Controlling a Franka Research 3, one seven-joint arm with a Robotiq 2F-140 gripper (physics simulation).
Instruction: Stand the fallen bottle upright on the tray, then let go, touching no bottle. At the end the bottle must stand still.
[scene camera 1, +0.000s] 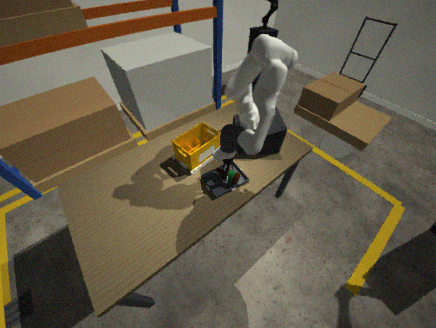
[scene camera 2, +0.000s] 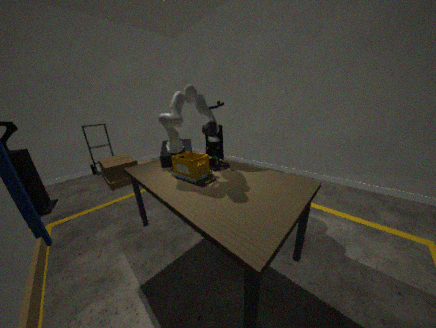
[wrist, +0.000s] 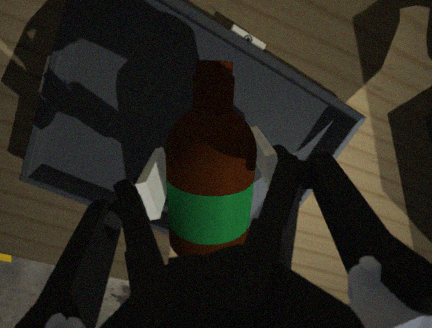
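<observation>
The brown bottle with a green label lies in the dark grey tray. In the wrist view its neck points to the top of the view and its base is partly covered by the gripper's body. My gripper is over the tray, with one pale pad against each side of the bottle's body, around the upper edge of the label. It is shut on the bottle. Whether the bottle's base touches the tray is hidden. In scene camera 2 the bottle cannot be made out.
A yellow crate stands on the wooden table, close beside the tray, with orange-brown things inside. The tray is near the table's long edge. The arm's dark base block is at the table's end.
</observation>
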